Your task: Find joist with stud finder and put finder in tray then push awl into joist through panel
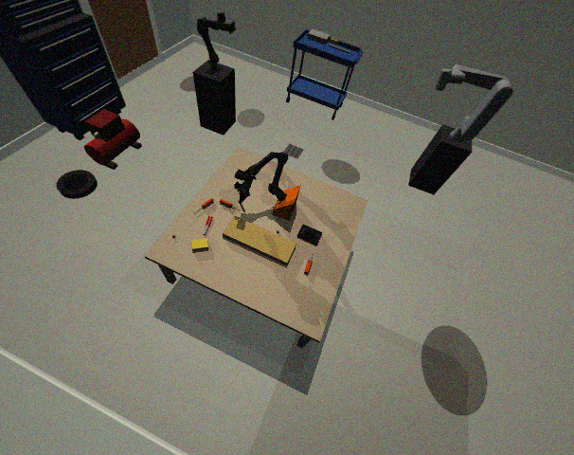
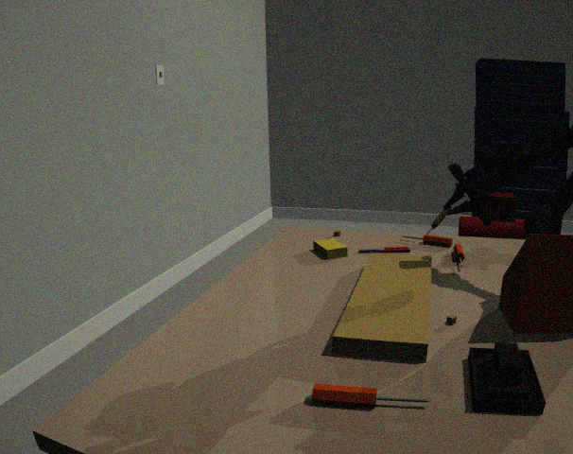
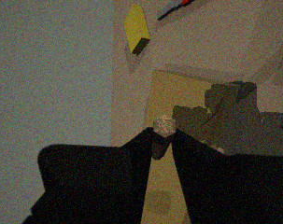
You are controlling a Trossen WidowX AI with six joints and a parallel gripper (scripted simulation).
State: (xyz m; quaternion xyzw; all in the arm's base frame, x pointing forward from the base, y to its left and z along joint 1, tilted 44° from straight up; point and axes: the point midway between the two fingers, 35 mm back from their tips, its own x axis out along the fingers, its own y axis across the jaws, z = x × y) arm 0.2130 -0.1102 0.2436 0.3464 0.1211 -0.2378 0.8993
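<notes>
The awl is 4 cm to the left of my gripper tip, 3 cm ahead of it and 2 cm below it. From my gripper tip the other things lie so: black tray 55 cm to the left, 16 cm below, 9 cm behind; yellow block 35 cm ahead, 16 cm below, 14 cm to the right; stud finder 57 cm to the left, 13 cm below, 9 cm behind.
</notes>
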